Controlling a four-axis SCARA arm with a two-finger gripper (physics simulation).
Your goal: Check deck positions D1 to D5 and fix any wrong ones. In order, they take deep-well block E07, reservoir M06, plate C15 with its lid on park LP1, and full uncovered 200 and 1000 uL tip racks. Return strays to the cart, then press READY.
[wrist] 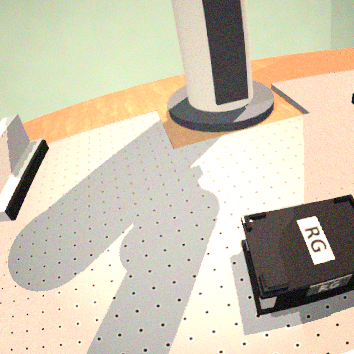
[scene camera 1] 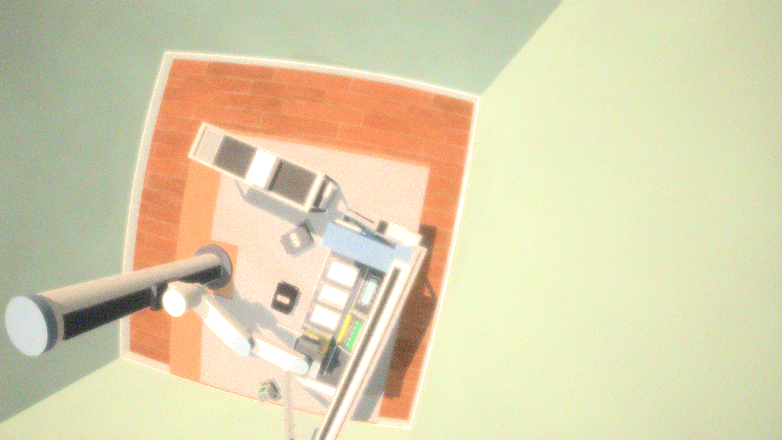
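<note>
My gripper is open and empty, over the lower end of the instrument deck in the scene view; in the wrist view its fingertips show at the left and right edges. Several white labware pieces stand in a row on the deck. Near them are a yellow rack, a green rack and a pale blue-topped piece. Another yellow-edged piece is partly hidden beside my gripper. The shelved cart stands at the upper left. Deck labels, E07, M06, C15 and LP1 cannot be read.
A black stand marked RG is on the perforated table between column and deck. A grey stand sits above it in the scene view. A small box with a green face is near the table's lower edge. A long pale rail crosses the deck's right side.
</note>
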